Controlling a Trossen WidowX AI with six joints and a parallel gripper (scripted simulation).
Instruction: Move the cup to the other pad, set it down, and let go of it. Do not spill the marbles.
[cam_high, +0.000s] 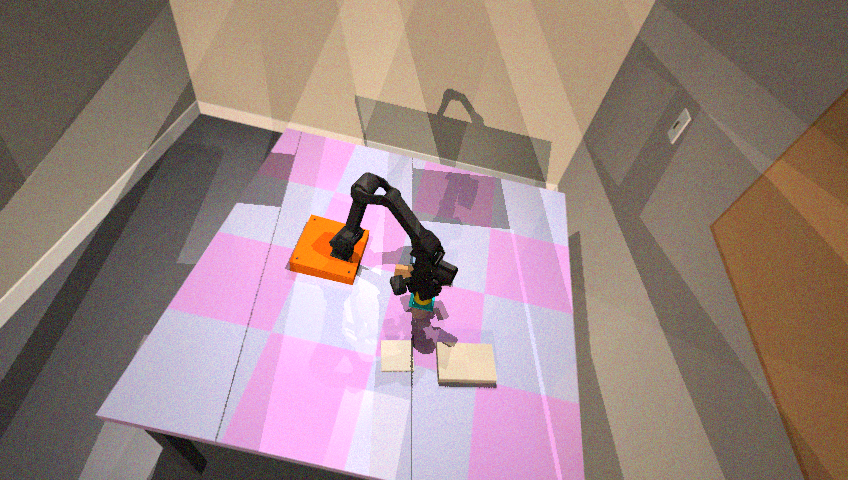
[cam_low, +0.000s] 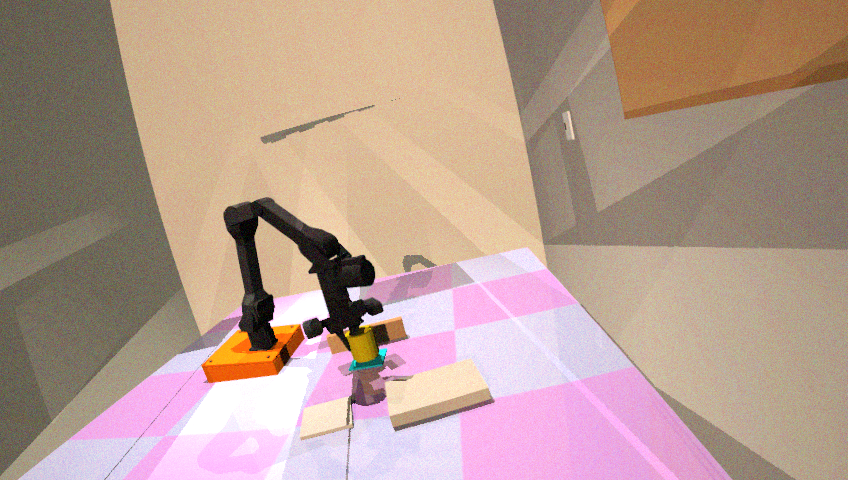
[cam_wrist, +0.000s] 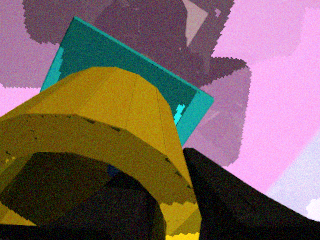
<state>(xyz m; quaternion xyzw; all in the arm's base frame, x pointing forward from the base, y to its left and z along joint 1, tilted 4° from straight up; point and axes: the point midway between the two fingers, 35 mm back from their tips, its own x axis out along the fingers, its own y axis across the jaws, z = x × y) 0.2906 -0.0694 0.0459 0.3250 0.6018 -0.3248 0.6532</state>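
Right now the yellow cup is 2 cm ahead of my gripper tip and 2 cm to the left of it. From my gripper tip the other things lie so: wooden bar 11 cm to the left, 2 cm below; then teal pad 2 cm ahead, 2 cm to the left, 5 cm below; then pale blue pad 2 cm behind, 19 cm to the left, 5 cm below.
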